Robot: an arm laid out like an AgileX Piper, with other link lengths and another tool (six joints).
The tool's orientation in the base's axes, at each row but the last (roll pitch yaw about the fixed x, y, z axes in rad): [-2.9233, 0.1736, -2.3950]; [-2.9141, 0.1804, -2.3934]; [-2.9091, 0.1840, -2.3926]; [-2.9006, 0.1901, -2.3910]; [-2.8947, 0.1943, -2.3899]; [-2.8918, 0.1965, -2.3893]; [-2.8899, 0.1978, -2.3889]
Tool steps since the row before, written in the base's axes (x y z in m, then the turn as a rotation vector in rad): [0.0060, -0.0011, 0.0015, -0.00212, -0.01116, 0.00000]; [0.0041, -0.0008, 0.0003, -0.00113, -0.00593, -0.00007]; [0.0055, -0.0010, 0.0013, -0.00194, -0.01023, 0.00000]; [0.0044, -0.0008, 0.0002, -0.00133, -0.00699, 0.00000]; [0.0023, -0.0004, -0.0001, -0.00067, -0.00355, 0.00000]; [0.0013, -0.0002, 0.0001, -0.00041, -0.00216, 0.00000]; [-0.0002, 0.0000, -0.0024, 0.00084, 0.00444, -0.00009]
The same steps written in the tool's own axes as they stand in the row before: [-0.0039, -0.0049, 0.0002, 0.00900, -0.00693, -0.00008]; [-0.0025, -0.0033, 0.0009, 0.00480, -0.00367, 0.00002]; [-0.0035, -0.0045, 0.0004, 0.00824, -0.00636, -0.00007]; [-0.0027, -0.0034, 0.0012, 0.00564, -0.00434, -0.00005]; [-0.0014, -0.0017, 0.0008, 0.00286, -0.00221, -0.00002]; [-0.0008, -0.0010, 0.0003, 0.00174, -0.00134, -0.00002]; [0.0006, 0.0007, 0.0022, -0.00356, 0.00278, 0.00012]
